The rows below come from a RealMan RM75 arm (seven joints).
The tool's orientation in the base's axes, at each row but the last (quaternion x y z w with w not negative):
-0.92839 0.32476 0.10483 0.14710
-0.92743 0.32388 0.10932 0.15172
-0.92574 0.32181 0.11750 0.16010
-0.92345 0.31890 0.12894 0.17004
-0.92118 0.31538 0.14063 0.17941
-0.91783 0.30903 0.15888 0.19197
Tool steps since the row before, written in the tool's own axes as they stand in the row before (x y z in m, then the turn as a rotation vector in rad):
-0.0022 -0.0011 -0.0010 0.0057 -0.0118 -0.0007
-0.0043 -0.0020 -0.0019 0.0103 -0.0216 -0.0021
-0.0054 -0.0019 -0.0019 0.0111 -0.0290 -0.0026
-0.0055 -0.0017 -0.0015 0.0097 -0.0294 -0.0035
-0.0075 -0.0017 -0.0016 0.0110 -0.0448 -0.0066
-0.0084 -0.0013 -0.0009 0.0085 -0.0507 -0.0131
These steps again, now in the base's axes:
-0.0009 0.0017 0.0018 0.0119 0.0053 0.0014
-0.0018 0.0033 0.0035 0.0218 0.0095 0.0034
-0.0027 0.0037 0.0039 0.0272 0.0143 0.0052
-0.0029 0.0037 0.0037 0.0265 0.0150 0.0066
-0.0044 0.0046 0.0046 0.0376 0.0244 0.0127
-0.0054 0.0048 0.0046 0.0406 0.0271 0.0209

